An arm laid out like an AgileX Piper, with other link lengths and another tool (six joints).
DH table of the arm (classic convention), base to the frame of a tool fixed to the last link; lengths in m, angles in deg. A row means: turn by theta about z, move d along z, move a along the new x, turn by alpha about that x. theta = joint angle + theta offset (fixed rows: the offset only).
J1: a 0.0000; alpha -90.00; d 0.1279; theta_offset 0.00
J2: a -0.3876; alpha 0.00; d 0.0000; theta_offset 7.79
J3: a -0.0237; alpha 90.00; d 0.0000; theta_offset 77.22
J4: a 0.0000; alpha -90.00; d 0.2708; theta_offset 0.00
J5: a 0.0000; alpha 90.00; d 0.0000; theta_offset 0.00
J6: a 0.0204; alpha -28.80; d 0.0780; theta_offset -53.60
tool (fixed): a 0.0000; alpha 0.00; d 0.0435; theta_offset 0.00
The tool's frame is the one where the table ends.
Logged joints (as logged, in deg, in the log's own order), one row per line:
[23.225, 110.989, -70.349, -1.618, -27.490, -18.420]
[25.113, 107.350, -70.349, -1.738, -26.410, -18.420]
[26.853, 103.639, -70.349, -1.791, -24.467, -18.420]
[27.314, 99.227, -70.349, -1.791, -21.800, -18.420]
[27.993, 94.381, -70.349, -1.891, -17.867, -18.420]
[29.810, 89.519, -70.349, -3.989, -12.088, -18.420]
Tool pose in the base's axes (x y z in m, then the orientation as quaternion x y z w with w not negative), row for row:
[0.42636, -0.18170, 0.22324, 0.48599, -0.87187, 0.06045, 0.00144]
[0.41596, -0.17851, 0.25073, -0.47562, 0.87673, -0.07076, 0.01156]
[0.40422, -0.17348, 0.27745, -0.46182, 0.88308, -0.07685, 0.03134]
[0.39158, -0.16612, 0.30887, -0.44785, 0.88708, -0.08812, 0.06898]
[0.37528, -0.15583, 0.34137, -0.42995, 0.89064, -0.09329, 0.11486]
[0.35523, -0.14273, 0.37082, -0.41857, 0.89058, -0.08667, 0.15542]
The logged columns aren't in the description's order. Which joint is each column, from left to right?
Columns, left to right: J5, J2, J3, J6, J4, J1.
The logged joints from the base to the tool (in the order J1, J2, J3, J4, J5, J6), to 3 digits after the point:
[-18.420, 110.989, -70.349, -27.490, 23.225, -1.618]
[-18.420, 107.350, -70.349, -26.410, 25.113, -1.738]
[-18.420, 103.639, -70.349, -24.467, 26.853, -1.791]
[-18.420, 99.227, -70.349, -21.800, 27.314, -1.791]
[-18.420, 94.381, -70.349, -17.867, 27.993, -1.891]
[-18.420, 89.519, -70.349, -12.088, 29.810, -3.989]

